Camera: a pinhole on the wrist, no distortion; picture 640 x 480 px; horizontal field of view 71.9 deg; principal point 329.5 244.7 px. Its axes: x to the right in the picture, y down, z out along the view. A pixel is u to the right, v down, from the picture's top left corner.
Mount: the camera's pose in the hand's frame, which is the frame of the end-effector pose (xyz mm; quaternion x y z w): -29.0 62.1 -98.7 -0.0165 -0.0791 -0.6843 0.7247
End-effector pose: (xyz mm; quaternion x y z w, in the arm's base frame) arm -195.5 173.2 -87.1 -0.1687 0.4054 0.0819 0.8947
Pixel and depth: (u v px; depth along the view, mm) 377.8 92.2 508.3
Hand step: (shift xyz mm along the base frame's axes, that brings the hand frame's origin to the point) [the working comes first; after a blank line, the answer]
In the camera's frame: 55.6 -175.7 508.3

95.3 202.1 414.8
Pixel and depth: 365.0 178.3 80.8
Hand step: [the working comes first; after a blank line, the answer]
In the camera's frame: 6.5 -12.2 80.8

-63.6 53.5 9.1
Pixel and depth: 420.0 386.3 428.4
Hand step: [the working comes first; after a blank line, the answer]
In the camera's frame: 87.9 137.5 428.4

279.1 166.4 149.3
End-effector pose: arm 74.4 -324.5 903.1 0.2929 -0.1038 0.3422 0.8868
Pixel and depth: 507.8 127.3 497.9
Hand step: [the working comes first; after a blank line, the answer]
In the camera's frame: 201.2 -132.5 497.9

-86.4 -396.0 219.0
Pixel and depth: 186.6 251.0 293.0
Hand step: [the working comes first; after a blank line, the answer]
In the camera's frame: -94.9 4.2 293.0

-169.4 -20.1 209.1
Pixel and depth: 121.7 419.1 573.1
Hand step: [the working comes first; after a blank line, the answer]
In the camera's frame: -269.9 226.5 573.1

-175.9 54.8 600.1
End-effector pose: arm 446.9 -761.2 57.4 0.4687 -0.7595 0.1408 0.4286
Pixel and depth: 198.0 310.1 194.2
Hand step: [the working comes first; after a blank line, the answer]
In the camera's frame: -57.9 28.8 194.2

-163.5 35.2 -40.9
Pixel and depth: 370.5 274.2 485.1
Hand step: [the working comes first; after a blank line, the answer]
In the camera's frame: 45.1 32.4 485.1

-264.0 -172.7 -245.6
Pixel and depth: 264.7 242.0 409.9
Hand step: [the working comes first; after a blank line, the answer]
In the camera's frame: -60.2 -2.5 409.9

-286.6 -48.8 -199.9
